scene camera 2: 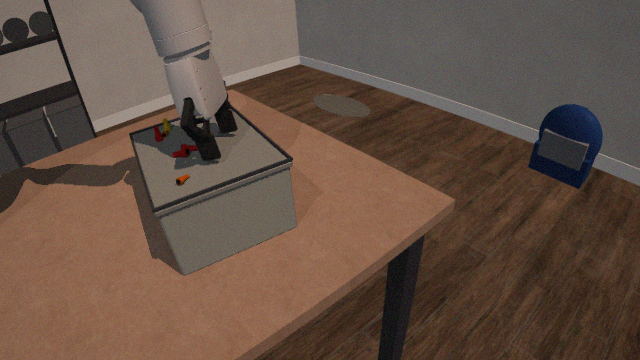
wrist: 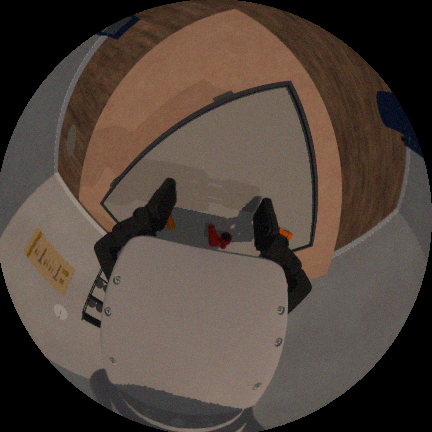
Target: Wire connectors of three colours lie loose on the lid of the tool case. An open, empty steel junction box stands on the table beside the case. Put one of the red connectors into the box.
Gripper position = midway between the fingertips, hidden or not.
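Observation:
There's a tool case [scene camera 2: 227, 205] here, and I can see the case at [wrist: 225, 157] too. As for my gripper [scene camera 2: 221, 144], it's visible there and also at [wrist: 216, 197].

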